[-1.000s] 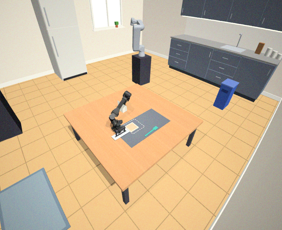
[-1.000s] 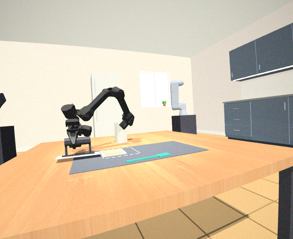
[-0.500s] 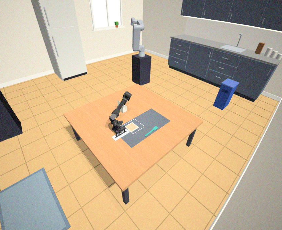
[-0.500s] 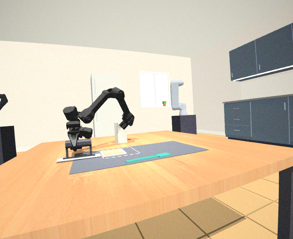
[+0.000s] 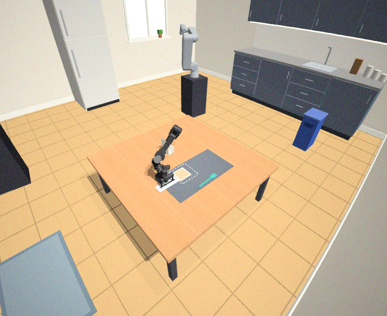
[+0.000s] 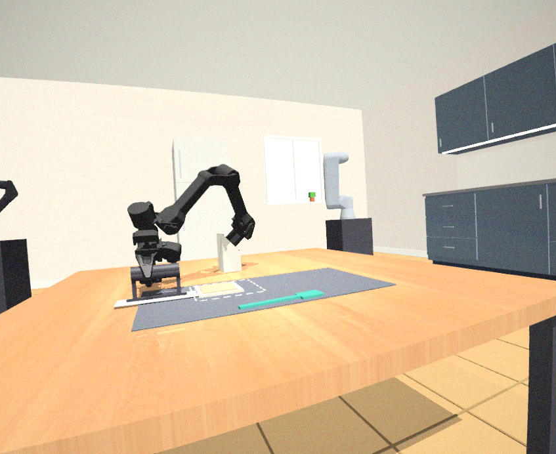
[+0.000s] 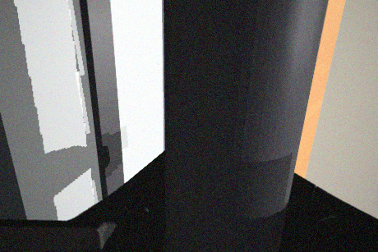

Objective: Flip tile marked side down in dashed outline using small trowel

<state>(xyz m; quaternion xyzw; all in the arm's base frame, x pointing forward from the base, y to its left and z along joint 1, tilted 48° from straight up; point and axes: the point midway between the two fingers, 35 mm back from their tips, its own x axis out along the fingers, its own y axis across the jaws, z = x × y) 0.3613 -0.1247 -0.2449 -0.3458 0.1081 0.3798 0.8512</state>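
The trowel lies 2 cm behind my gripper tip, 1 cm to the right of it and 1 cm below it. The rest, counted from my gripper tip: teal tool: 14 cm ahead, 33 cm to the left, 5 cm below; tile: 5 cm behind, 18 cm to the left, 5 cm below; grey mat: 1 cm ahead, 29 cm to the left, 7 cm below.
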